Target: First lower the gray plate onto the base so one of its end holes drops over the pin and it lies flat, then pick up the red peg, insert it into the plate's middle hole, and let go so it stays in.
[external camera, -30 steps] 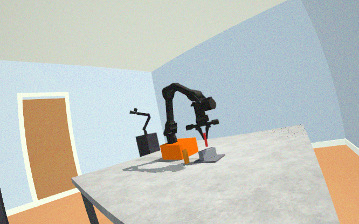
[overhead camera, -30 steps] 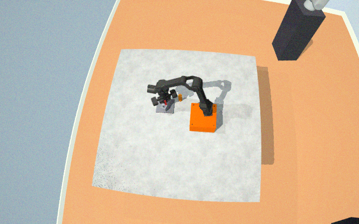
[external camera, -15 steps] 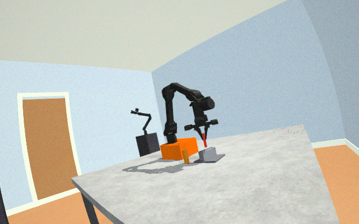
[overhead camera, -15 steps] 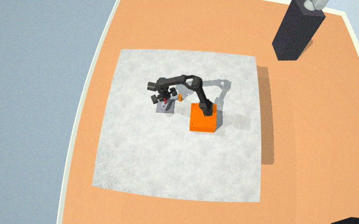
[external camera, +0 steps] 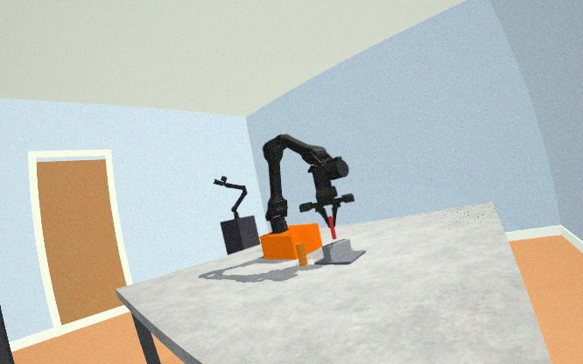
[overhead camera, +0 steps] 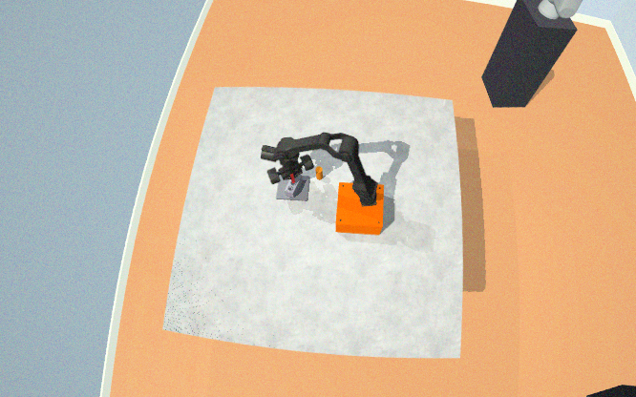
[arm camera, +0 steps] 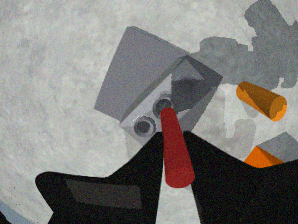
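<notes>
Now: gripper tip right at the red peg. Round my gripper tip: gray base 1 cm ahead, 1 cm to the left, 10 cm below; gray plate 7 cm below.
</notes>
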